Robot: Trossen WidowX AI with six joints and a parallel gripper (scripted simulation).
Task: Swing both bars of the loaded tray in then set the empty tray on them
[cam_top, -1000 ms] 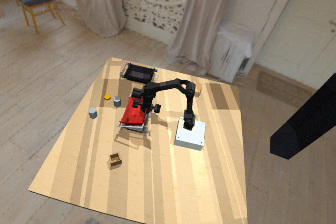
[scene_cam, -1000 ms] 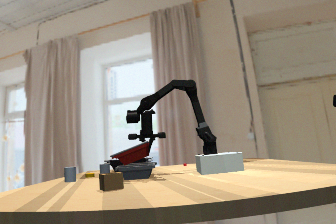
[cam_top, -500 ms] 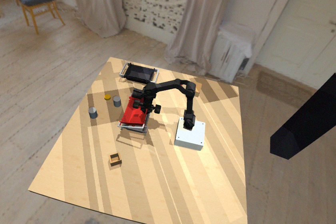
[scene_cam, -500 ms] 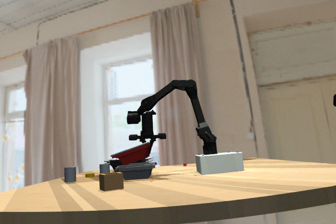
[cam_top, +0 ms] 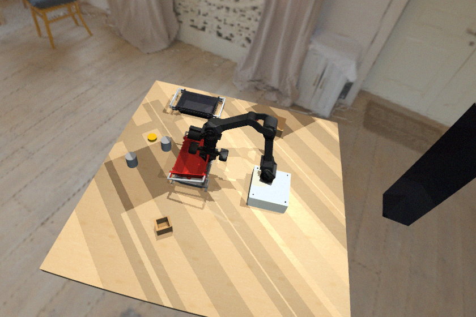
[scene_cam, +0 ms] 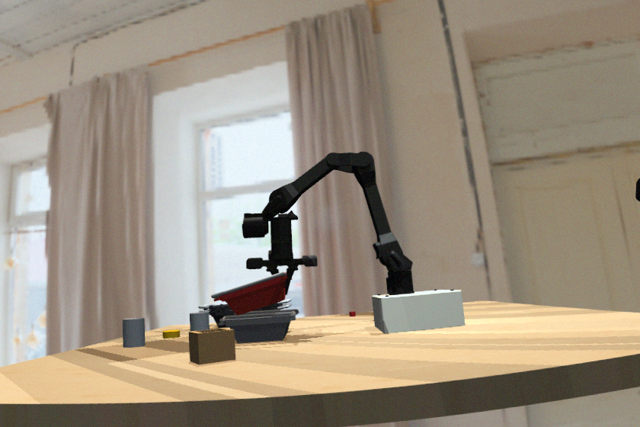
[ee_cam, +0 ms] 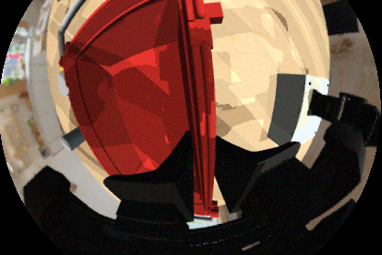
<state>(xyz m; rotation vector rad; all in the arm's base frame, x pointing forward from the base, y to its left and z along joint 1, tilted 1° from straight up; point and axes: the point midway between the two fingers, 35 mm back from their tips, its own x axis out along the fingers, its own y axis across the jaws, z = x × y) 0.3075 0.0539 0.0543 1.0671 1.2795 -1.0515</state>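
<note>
The red tray is 70 mm ahead of my gripper tip, 20 mm above it and 10 mm to the left of it. Round my gripper tip: red cube 520 mm to the right, 120 mm behind, 100 mm below; small box 360 mm to the left, 90 mm below, 50 mm ahead; yellow disc 370 mm ahead, 100 mm below, 80 mm to the right.
</note>
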